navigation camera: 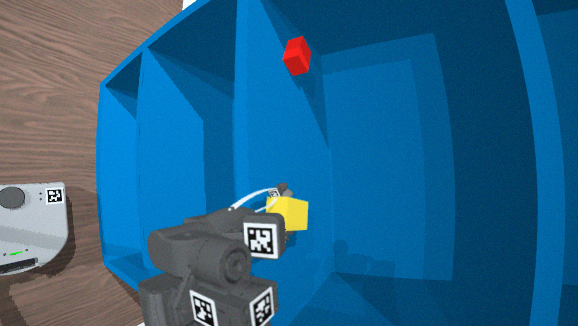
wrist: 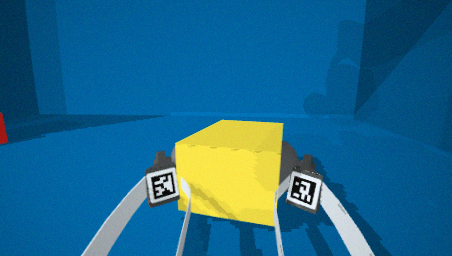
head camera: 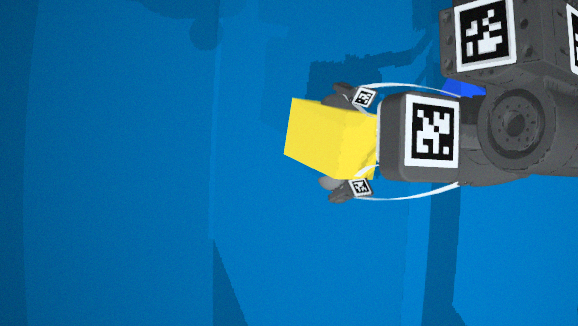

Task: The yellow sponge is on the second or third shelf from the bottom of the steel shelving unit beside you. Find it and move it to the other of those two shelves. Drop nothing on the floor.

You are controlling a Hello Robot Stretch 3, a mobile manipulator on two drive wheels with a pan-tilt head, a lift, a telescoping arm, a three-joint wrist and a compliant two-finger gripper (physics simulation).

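Where they show: gripper, fingertip midpoint: (navigation camera: 288, 211) (head camera: 327, 142); robot's base at its link origin: (navigation camera: 12, 196).
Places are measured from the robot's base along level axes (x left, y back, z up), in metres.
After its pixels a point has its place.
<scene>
The yellow sponge (head camera: 311, 131) {z 1.043, x -0.413, y 0.036 m} (navigation camera: 297, 215) {z 1.043, x -0.408, y 0.033 m} (wrist: 229, 182) {z 1.024, x -0.362, y 0.023 m} is a bright yellow block. My gripper (head camera: 332, 140) {z 1.018, x -0.419, y 0.027 m} (navigation camera: 286, 214) {z 1.018, x -0.419, y 0.027 m} (wrist: 234, 157) {z 1.018, x -0.419, y 0.027 m} is shut on it, with one fingertip against each side. The sponge appears to be a little above the third shelf from the bottom (navigation camera: 285, 145) {z 0.991, x -0.468, y -0.117 m}, inside the blue-looking shelving unit. Its underside is hidden. The second shelf from the bottom (navigation camera: 172, 150) {z 0.534, x -0.457, y -0.148 m} shows below it, towards the left of the navigation view. My wrist and arm hide part of that shelf.
A red block (navigation camera: 297, 56) {z 1.033, x -0.476, y -0.339 m} (wrist: 2, 129) {z 1.012, x -0.523, y -0.315 m} stands on the same shelf, off to the left in the wrist view. A higher shelf (navigation camera: 548, 165) {z 1.431, x -0.328, y -0.045 m} is above. The unit's side panels and back wall enclose the bay. My base (navigation camera: 32, 225) {z 0.160, x -0.054, y 0.102 m} is on the wood floor (navigation camera: 55, 120) {z 0.001, x -0.148, y -0.323 m}.
</scene>
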